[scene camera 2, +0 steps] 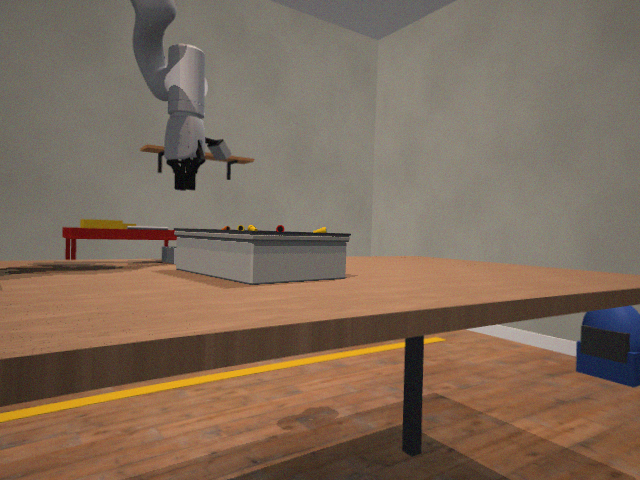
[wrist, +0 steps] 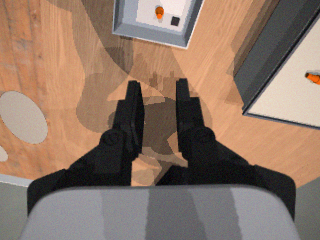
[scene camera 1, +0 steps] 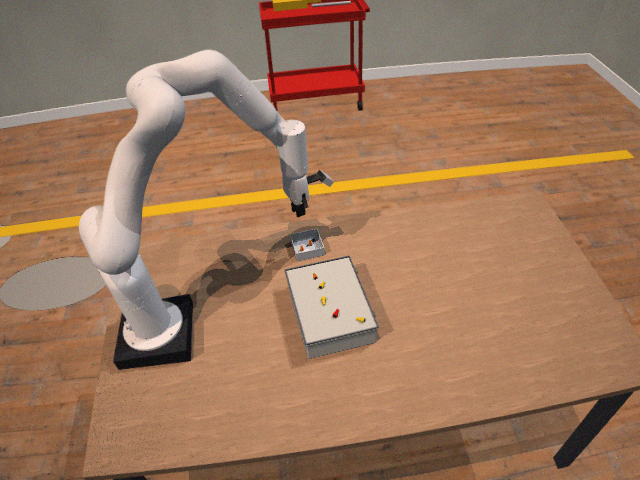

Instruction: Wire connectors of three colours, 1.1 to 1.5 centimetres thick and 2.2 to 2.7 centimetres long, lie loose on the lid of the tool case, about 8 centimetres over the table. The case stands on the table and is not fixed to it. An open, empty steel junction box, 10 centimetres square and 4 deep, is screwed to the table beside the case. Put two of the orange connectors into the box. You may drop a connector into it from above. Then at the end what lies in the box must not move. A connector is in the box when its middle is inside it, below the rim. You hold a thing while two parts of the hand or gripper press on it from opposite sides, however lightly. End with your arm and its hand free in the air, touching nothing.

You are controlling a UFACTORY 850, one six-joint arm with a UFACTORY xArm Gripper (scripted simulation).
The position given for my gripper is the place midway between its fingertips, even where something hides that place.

Note:
In view: my gripper (scene camera 2: 184,189) and a grey tool case (scene camera 2: 252,257).
The grey tool case also shows in scene camera 1 (scene camera 1: 323,334). My gripper is seen too in the wrist view (wrist: 159,95) and in scene camera 1 (scene camera 1: 298,213).

